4 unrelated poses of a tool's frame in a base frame.
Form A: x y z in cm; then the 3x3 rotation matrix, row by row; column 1 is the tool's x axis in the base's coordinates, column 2 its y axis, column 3 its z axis. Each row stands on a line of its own.
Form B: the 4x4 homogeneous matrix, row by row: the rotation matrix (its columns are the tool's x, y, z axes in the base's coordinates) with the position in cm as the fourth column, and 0 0 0 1 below. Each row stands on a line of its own. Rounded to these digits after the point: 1 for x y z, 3 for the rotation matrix.
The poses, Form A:
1:
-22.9 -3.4 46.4
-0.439 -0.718 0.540
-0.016 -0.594 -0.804
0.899 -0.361 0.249
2:
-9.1 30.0 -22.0
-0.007 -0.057 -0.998
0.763 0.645 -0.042
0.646 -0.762 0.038
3:
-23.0 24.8 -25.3
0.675 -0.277 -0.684
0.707 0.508 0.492
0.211 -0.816 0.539
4:
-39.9 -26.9 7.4
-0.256 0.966 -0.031
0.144 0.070 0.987
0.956 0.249 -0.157
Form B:
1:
-0.439 -0.718 0.540 -22.9
-0.016 -0.594 -0.804 -3.4
0.899 -0.361 0.249 46.4
0 0 0 1

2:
-0.007 -0.057 -0.998 -9.1
0.763 0.645 -0.042 30.0
0.646 -0.762 0.038 -22.0
0 0 0 1

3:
0.675 -0.277 -0.684 -23.0
0.707 0.508 0.492 24.8
0.211 -0.816 0.539 -25.3
0 0 0 1

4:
-0.256 0.966 -0.031 -39.9
0.144 0.070 0.987 -26.9
0.956 0.249 -0.157 7.4
0 0 0 1

